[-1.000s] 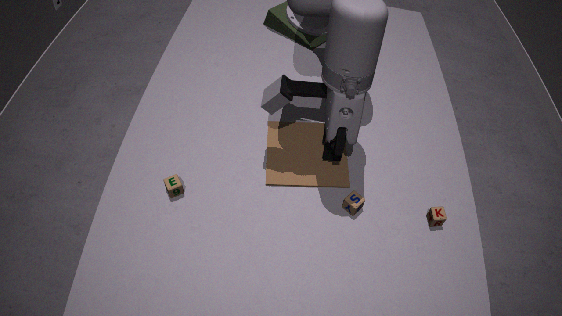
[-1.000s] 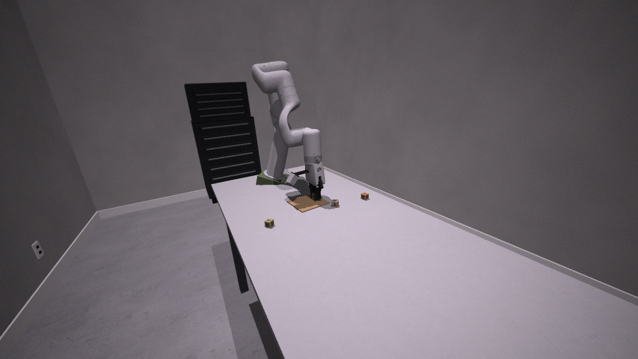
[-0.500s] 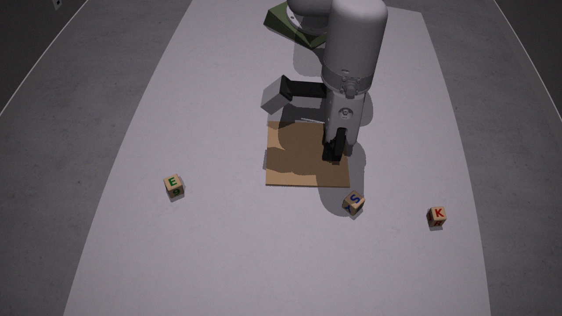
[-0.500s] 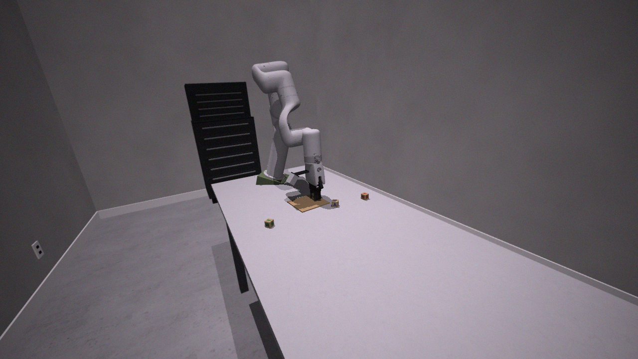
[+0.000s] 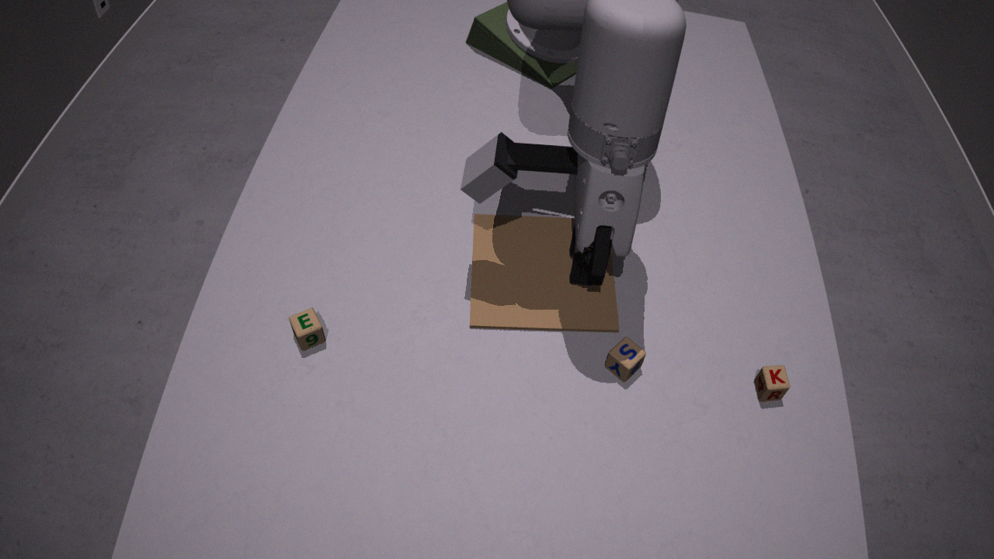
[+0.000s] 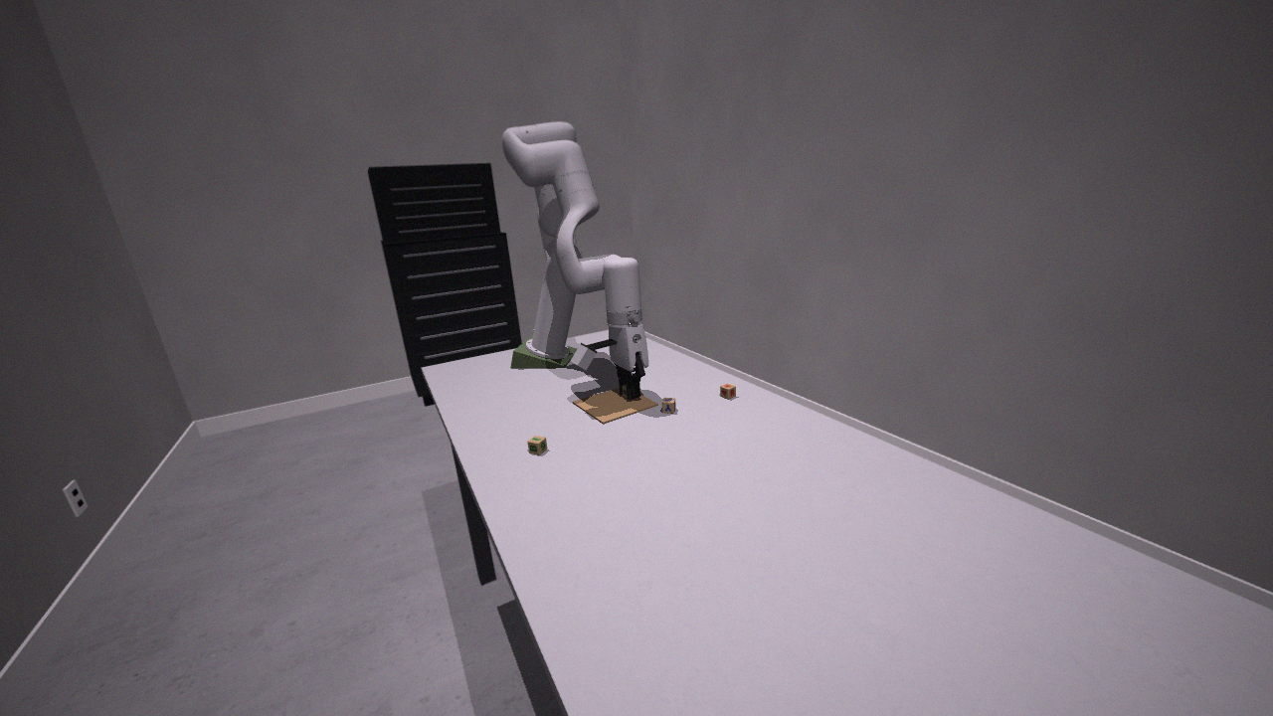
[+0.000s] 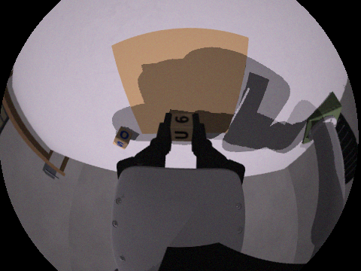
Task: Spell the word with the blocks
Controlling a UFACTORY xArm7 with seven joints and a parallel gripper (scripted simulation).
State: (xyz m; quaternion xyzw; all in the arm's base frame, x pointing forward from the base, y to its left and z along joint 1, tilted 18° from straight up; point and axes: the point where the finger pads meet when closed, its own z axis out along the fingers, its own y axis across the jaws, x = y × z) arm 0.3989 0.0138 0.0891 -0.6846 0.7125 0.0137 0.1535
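Now: the U block 10 mm below my hand. Also, from my hand: K block 130 mm ahead, 180 mm to the left, 20 mm below; tan mat 40 mm to the right, 30 mm below; S block 100 mm ahead, 30 mm to the left, 20 mm below.
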